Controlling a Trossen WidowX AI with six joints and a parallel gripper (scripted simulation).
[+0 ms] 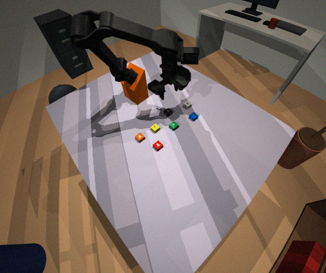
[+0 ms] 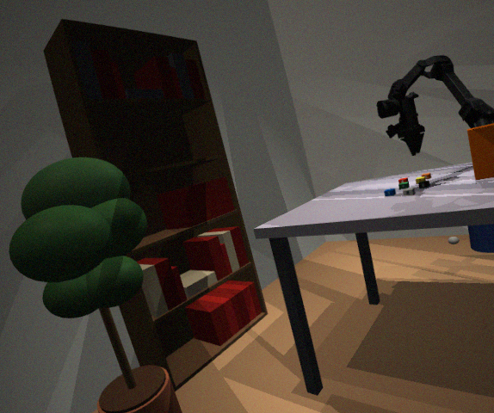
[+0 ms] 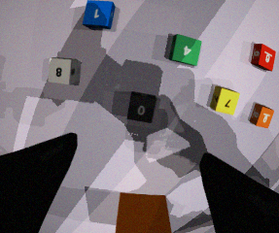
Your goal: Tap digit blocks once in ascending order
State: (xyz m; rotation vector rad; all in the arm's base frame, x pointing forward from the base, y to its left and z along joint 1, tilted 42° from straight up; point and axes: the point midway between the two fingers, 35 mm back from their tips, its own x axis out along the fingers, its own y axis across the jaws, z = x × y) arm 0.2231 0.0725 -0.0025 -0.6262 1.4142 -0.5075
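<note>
The black block is 10 mm behind my gripper tip and 120 mm below it. Round my gripper tip: green block 80 mm ahead, 40 mm to the right, 120 mm below; yellow block 30 mm ahead, 120 mm to the right, 120 mm below; white block 20 mm ahead, 110 mm to the left, 120 mm below.
</note>
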